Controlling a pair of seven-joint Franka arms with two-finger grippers.
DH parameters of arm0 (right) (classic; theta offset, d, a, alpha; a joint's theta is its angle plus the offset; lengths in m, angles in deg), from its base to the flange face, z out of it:
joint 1: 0 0.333 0 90
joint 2: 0 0 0 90
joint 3: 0 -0.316 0.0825 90
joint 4: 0 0 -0.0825 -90
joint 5: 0 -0.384 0 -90
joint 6: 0 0 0.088 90
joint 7: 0 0.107 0 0
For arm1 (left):
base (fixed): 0 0 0 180
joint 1: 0 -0.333 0 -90
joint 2: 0 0 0 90
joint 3: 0 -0.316 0.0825 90
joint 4: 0 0 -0.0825 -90
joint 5: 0 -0.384 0 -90
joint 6: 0 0 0.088 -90
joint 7: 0 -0.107 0 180
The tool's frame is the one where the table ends.
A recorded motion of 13 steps. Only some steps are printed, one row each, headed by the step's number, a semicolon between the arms.
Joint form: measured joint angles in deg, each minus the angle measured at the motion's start. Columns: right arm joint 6, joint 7, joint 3, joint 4, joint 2, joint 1, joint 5; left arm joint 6, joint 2, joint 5, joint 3, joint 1, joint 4, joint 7.
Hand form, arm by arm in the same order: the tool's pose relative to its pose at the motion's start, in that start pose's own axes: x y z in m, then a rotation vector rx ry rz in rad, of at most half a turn. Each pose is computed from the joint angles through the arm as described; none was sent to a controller.
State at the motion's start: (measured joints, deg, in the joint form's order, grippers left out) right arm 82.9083 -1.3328 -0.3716 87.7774 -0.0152 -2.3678 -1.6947; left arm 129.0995 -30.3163 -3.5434 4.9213 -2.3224 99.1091 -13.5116
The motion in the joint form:
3: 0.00 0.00 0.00 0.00 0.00 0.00 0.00; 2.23 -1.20 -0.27 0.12 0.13 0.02 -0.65
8: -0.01 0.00 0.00 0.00 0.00 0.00 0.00; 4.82 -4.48 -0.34 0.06 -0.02 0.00 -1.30
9: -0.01 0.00 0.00 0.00 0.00 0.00 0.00; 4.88 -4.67 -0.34 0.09 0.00 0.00 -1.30
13: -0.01 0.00 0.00 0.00 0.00 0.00 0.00; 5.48 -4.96 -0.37 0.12 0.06 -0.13 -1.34
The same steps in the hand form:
3: 0.0000 0.0000 0.0000 0.0000 0.0000 0.0000; 0.0035 0.0021 0.0106 0.0044 0.0174 0.0185
8: 0.0000 0.0000 0.0000 0.0000 -0.0002 0.0000; 0.0033 0.0004 0.0447 -0.0034 0.0076 0.0273
9: 0.0000 0.0000 0.0000 0.0000 -0.0002 0.0000; 0.0033 0.0011 0.0468 -0.0046 0.0056 0.0281
13: 0.0000 0.0000 0.0000 0.0000 -0.0002 0.0000; 0.0048 0.0017 0.0483 -0.0031 0.0132 0.0305

